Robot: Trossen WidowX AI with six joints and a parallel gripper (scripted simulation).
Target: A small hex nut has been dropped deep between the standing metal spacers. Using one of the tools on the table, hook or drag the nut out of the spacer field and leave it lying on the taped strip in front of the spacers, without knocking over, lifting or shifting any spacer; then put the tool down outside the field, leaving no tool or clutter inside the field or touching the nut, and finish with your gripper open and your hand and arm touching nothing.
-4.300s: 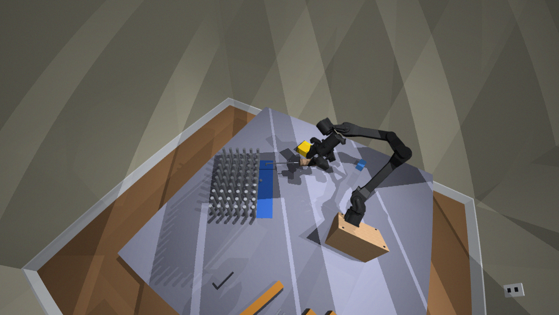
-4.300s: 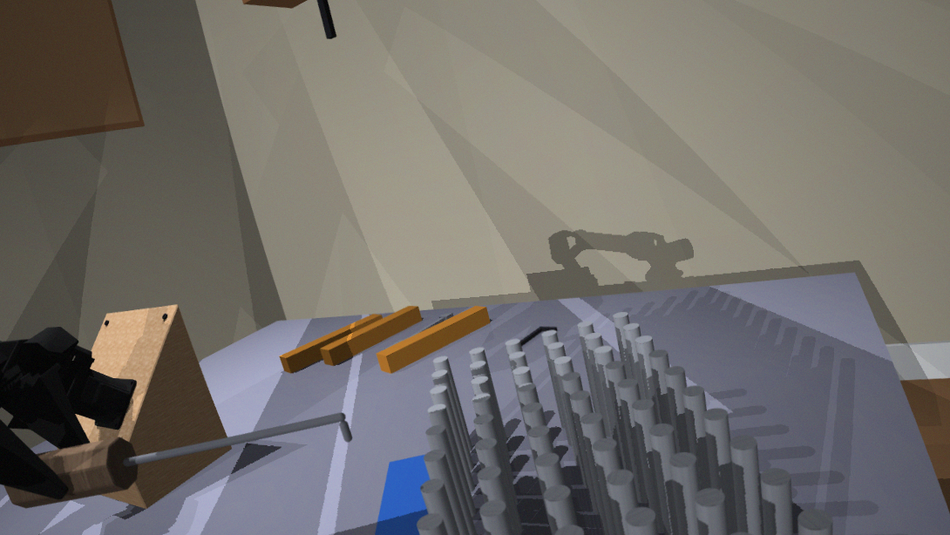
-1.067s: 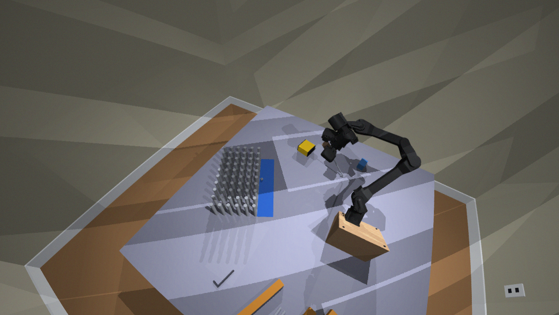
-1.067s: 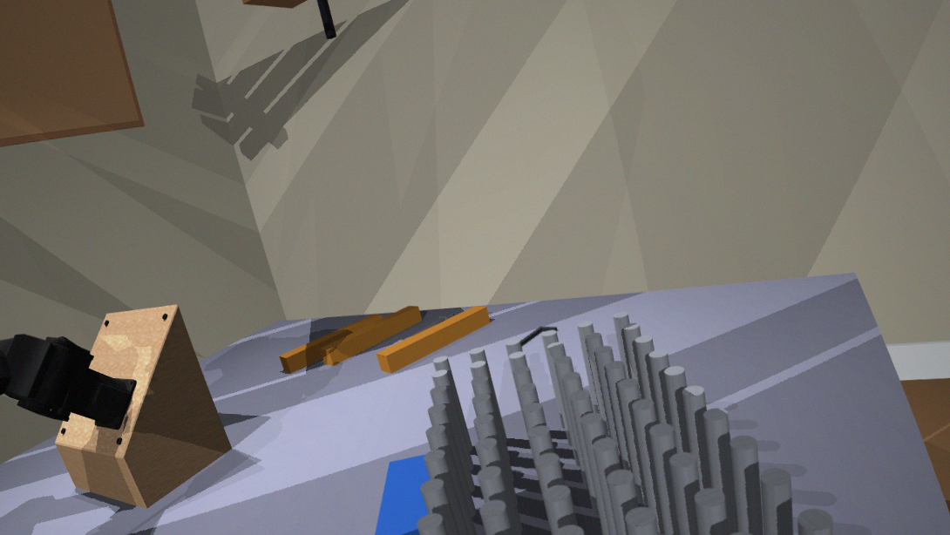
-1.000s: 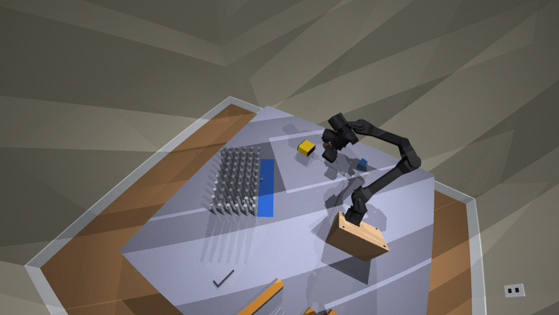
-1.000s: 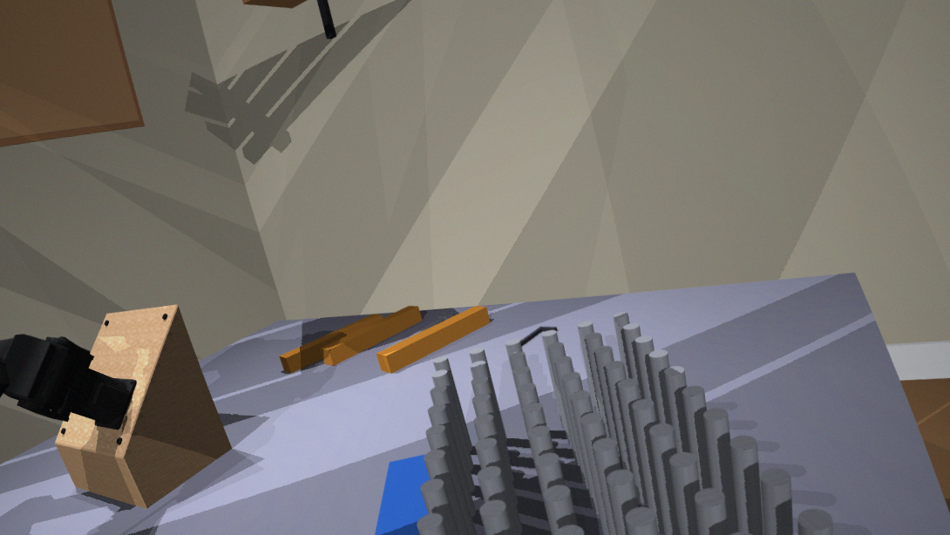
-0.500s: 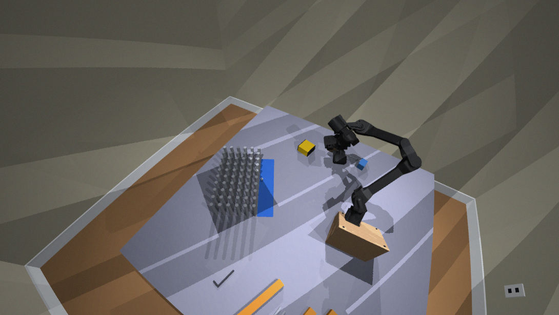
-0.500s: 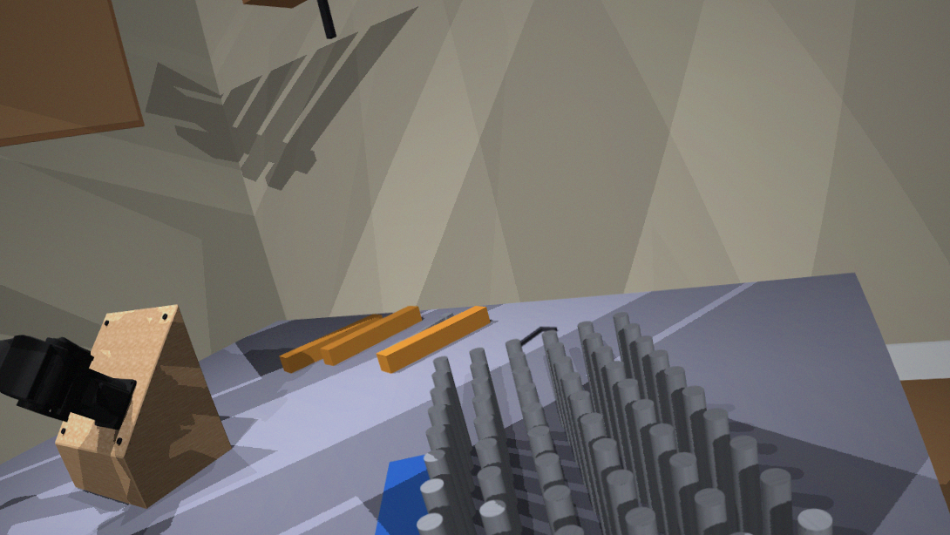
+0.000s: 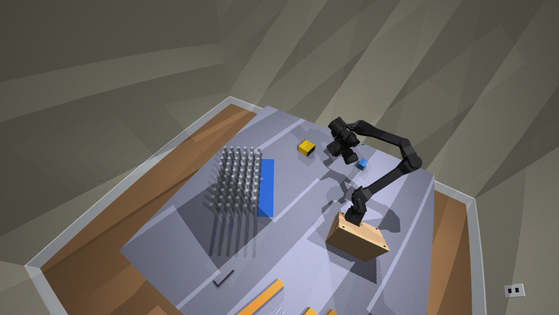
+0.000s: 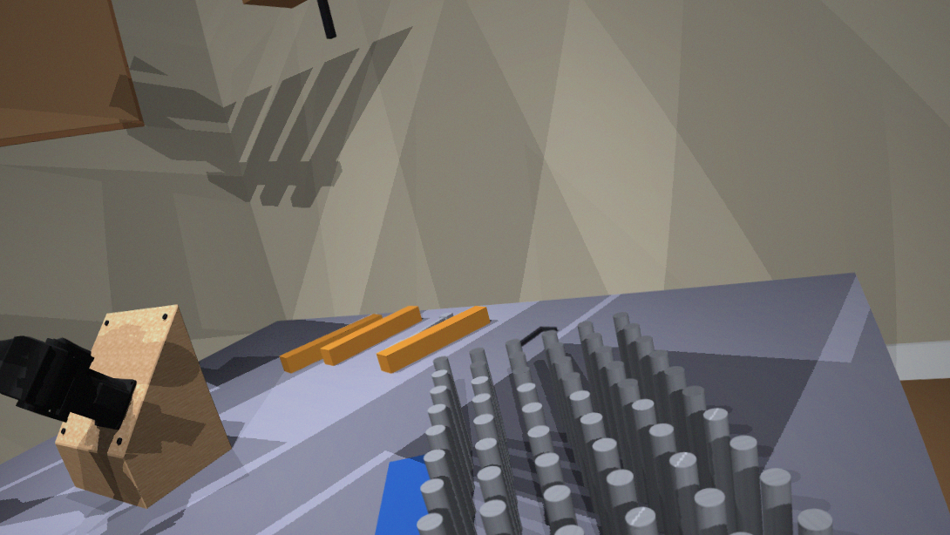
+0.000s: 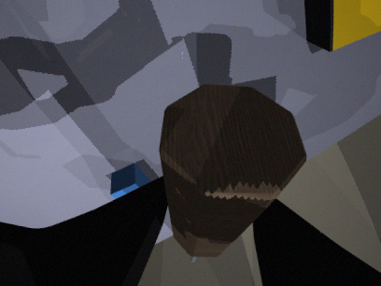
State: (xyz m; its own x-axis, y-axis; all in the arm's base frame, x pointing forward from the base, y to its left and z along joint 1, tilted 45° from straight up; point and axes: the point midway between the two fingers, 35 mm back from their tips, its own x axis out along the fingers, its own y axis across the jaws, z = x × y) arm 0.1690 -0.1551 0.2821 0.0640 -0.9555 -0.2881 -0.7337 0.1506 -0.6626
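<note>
My gripper tip is 50 mm past the wooden-handled pick, 80 mm to the left of it and 20 mm above it. From my gripper tip the other things lie so: yellow block (200 mm ahead, 60 mm to the right, 160 mm below); blue cube (150 mm behind, 120 mm to the right, 160 mm below); blue taped strip (290 mm ahead, 290 mm to the left, 180 mm below).
</note>
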